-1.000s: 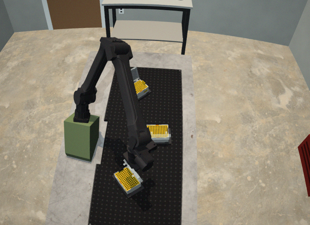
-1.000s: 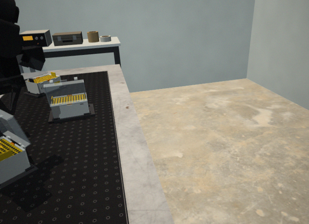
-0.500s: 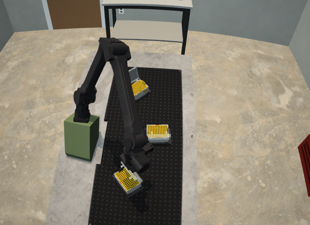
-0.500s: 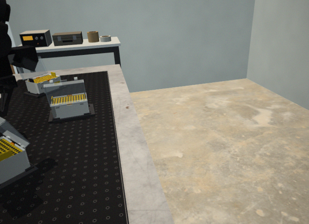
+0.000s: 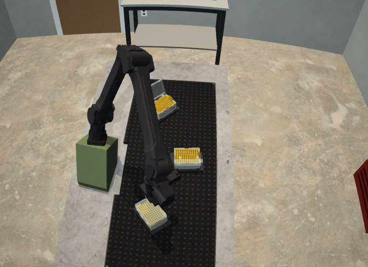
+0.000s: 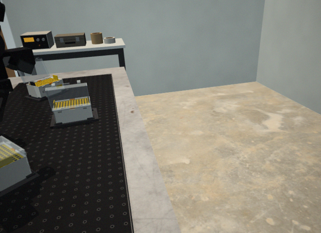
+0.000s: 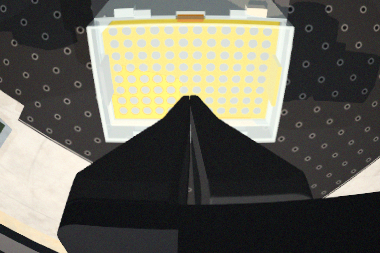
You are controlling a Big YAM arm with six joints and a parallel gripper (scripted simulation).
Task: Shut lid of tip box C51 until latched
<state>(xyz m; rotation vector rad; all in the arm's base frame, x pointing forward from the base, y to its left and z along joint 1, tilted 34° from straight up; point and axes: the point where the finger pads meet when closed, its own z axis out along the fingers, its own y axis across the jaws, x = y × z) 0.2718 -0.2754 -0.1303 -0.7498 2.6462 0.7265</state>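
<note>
Now: hand 20 mm past the yellow tip rack, 20 mm to the left of it and 80 mm above it. From my hand the other things lie so: tip box lid: 140 mm ahead, 210 mm to the left, 40 mm below.
</note>
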